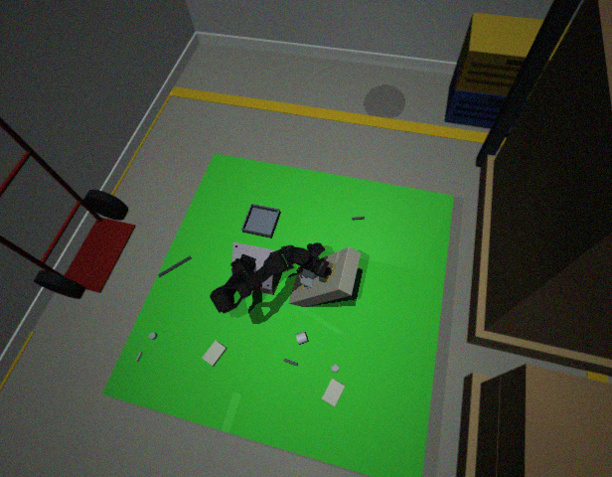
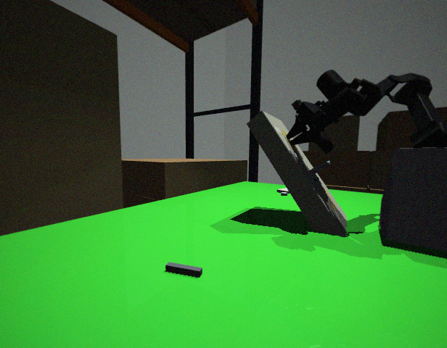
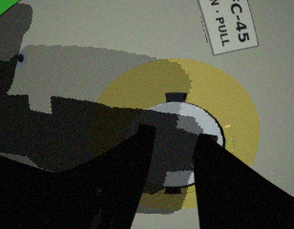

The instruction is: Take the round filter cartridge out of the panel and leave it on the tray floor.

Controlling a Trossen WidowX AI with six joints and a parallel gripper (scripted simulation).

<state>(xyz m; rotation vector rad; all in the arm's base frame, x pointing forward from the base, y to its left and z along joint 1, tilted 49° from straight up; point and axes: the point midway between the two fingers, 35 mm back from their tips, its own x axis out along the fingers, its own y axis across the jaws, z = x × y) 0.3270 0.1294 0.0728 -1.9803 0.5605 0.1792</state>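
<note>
Right now my gripper tip is 10 mm short of the white round filter cartridge and 10 mm above it. Also, from my gripper tip: square tray (450 mm behind, 250 mm to the left, 220 mm below); then grey service panel (80 mm below, 40 mm behind); then grey ledge (90 mm below, 90 mm behind, 10 mm to the right).
</note>
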